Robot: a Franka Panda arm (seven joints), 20 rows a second.
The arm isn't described. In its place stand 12 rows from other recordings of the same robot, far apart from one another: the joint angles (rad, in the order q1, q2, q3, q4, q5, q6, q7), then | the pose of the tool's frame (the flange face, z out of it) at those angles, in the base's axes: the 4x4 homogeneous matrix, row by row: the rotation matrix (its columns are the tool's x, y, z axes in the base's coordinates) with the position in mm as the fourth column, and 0 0 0 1 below.
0.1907, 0.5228, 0.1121, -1.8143, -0.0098, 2.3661, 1.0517 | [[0.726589, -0.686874, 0.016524, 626.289], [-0.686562, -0.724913, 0.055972, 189.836], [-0.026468, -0.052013, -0.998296, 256.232], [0, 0, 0, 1]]
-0.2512, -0.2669, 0.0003, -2.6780, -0.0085, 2.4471, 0.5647 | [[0.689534, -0.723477, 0.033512, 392.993], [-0.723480, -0.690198, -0.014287, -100.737], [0.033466, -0.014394, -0.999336, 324.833], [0, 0, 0, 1]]
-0.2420, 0.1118, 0.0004, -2.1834, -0.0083, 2.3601, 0.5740 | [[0.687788, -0.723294, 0.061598, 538.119], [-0.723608, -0.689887, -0.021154, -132.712], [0.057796, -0.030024, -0.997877, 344.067], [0, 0, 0, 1]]
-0.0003, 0.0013, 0.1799, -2.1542, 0.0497, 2.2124, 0.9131 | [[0.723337, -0.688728, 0.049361, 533.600], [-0.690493, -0.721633, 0.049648, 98.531], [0.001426, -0.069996, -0.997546, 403.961], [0, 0, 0, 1]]
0.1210, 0.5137, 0.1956, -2.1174, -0.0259, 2.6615, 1.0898 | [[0.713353, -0.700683, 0.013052, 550.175], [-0.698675, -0.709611, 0.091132, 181.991], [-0.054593, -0.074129, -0.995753, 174.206], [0, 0, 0, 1]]
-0.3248, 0.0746, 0.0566, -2.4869, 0.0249, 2.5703, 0.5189 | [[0.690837, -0.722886, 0.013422, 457.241], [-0.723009, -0.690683, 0.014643, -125.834], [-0.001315, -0.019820, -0.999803, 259.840], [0, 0, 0, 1]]
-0.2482, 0.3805, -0.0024, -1.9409, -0.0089, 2.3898, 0.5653 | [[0.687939, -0.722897, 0.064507, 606.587], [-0.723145, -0.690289, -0.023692, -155.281], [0.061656, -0.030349, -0.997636, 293.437], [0, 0, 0, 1]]
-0.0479, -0.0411, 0.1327, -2.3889, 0.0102, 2.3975, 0.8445 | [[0.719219, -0.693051, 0.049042, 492.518], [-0.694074, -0.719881, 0.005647, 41.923], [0.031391, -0.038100, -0.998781, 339.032], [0, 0, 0, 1]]
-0.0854, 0.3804, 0.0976, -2.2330, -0.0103, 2.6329, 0.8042 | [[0.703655, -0.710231, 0.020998, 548.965], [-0.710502, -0.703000, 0.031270, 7.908], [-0.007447, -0.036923, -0.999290, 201.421], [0, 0, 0, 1]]
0.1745, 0.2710, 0.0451, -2.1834, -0.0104, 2.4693, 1.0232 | [[0.698656, -0.715328, 0.013619, 547.600], [-0.715450, -0.698609, 0.008743, 122.139], [0.003261, -0.015852, -0.999869, 265.350], [0, 0, 0, 1]]
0.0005, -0.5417, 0.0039, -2.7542, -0.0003, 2.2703, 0.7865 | [[0.707988, -0.703857, 0.057773, 358.788], [-0.704951, -0.709254, -0.002015, 1.467], [0.042394, -0.039300, -0.998328, 380.798], [0, 0, 0, 1]]
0.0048, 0.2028, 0.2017, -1.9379, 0.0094, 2.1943, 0.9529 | [[0.727142, -0.684892, 0.046780, 593.679], [-0.686460, -0.724810, 0.058509, 119.930], [-0.006166, -0.074657, -0.997190, 388.444], [0, 0, 0, 1]]
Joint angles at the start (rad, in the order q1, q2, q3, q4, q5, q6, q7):
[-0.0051 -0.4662 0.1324 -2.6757 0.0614 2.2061 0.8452]
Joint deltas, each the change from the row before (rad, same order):
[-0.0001 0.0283 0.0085 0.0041 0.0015 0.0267 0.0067]
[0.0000 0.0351 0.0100 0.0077 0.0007 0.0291 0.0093]
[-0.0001 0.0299 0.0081 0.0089 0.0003 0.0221 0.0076]
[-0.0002 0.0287 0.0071 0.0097 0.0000 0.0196 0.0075]
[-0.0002 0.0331 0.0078 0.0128 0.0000 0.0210 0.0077]
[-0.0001 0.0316 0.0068 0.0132 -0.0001 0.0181 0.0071]
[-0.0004 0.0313 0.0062 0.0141 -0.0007 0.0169 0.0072]
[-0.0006 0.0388 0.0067 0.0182 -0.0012 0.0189 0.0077]
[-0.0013 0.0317 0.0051 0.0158 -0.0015 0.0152 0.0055]
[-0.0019 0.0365 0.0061 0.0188 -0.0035 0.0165 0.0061]
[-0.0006 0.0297 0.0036 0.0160 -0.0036 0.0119 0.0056]
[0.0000 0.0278 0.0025 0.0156 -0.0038 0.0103 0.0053]
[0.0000 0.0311 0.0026 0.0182 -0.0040 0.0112 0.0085]
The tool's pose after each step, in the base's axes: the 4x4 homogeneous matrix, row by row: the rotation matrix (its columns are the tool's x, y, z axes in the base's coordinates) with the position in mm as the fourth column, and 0 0 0 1 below. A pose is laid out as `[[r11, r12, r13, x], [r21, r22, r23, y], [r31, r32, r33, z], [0, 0, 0, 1]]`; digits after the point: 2 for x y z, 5 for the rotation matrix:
[[0.71914, -0.69486, -0.00250, 378.86], [-0.69485, -0.71908, -0.01037, 51.07], [0.00541, 0.00919, -0.99994, 374.20], [0, 0, 0, 1]]
[[0.71923, -0.69477, -0.00096, 384.94], [-0.69474, -0.71918, -0.01019, 55.50], [0.00639, 0.00799, -0.99995, 366.50], [0, 0, 0, 1]]
[[0.71946, -0.69454, -0.00002, 390.34], [-0.69450, -0.71943, -0.00950, 59.29], [0.00659, 0.00685, -0.99995, 360.53], [0, 0, 0, 1]]
[[0.71923, -0.69477, 0.00040, 395.59], [-0.69475, -0.71921, -0.00837, 62.78], [0.00611, 0.00574, -0.99996, 354.99], [0, 0, 0, 1]]
[[0.71946, -0.69453, 0.00084, 401.81], [-0.69451, -0.71945, -0.00636, 66.86], [0.00502, 0.00399, -0.99998, 348.93], [0, 0, 0, 1]]
[[0.71957, -0.69442, 0.00025, 407.74], [-0.69442, -0.71956, -0.00391, 70.67], [0.00290, 0.00264, -0.99999, 343.17], [0, 0, 0, 1]]
[[0.71928, -0.69472, -0.00034, 413.75], [-0.69472, -0.71928, -0.00129, 74.24], [0.00065, 0.00116, -1.00000, 337.59], [0, 0, 0, 1]]
[[0.71918, -0.69482, -0.00241, 421.12], [-0.69482, -0.71918, 0.00237, 78.34], [-0.00338, -0.00003, -0.99999, 330.48], [0, 0, 0, 1]]
[[0.71905, -0.69495, -0.00342, 427.37], [-0.69493, -0.71906, 0.00563, 81.32], [-0.00637, -0.00167, -0.99998, 324.79], [0, 0, 0, 1]]
[[0.71980, -0.69417, -0.00484, 434.52], [-0.69412, -0.71981, 0.00860, 84.75], [-0.00946, -0.00283, -0.99995, 318.09], [0, 0, 0, 1]]
[[0.72003, -0.69391, -0.00676, 440.34], [-0.69383, -0.72005, 0.01098, 87.43], [-0.01249, -0.00322, -0.99992, 312.57], [0, 0, 0, 1]]
[[0.72018, -0.69374, -0.00874, 445.83], [-0.69362, -0.72022, 0.01326, 89.87], [-0.01549, -0.00349, -0.99987, 307.39], [0, 0, 0, 1]]
[[0.71823, -0.69573, -0.01058, 452.11], [-0.69555, -0.71829, 0.01630, 92.58], [-0.01894, -0.00435, -0.99981, 301.64], [0, 0, 0, 1]]

